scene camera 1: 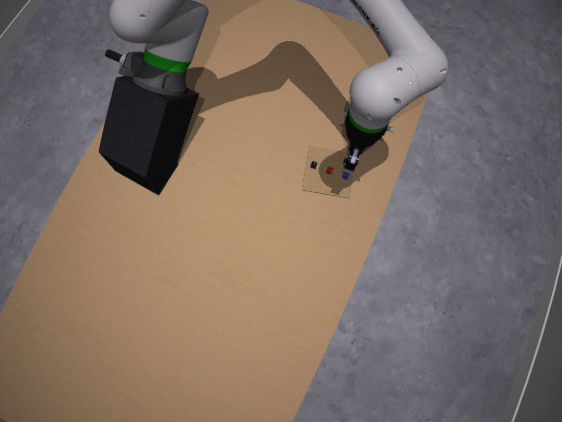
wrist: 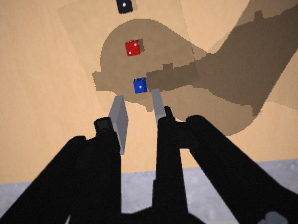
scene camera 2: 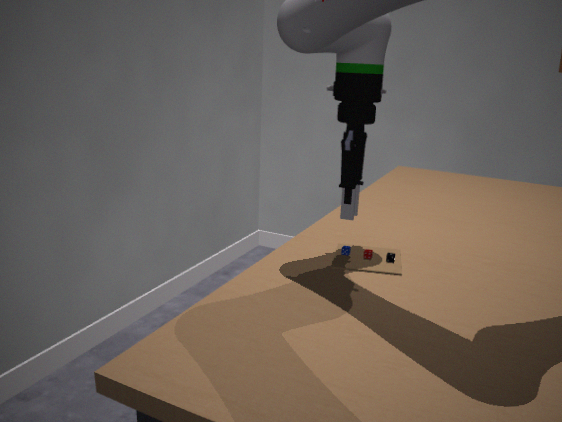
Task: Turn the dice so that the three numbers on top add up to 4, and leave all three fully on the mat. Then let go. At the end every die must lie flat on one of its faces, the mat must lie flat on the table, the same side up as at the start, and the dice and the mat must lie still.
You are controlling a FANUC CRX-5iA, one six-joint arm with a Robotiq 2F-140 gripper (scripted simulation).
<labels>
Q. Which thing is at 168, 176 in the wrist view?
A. My gripper.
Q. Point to a tan mat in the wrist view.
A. At 166, 60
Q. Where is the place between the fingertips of my gripper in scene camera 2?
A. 348, 216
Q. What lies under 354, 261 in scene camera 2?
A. A tan mat.
</labels>
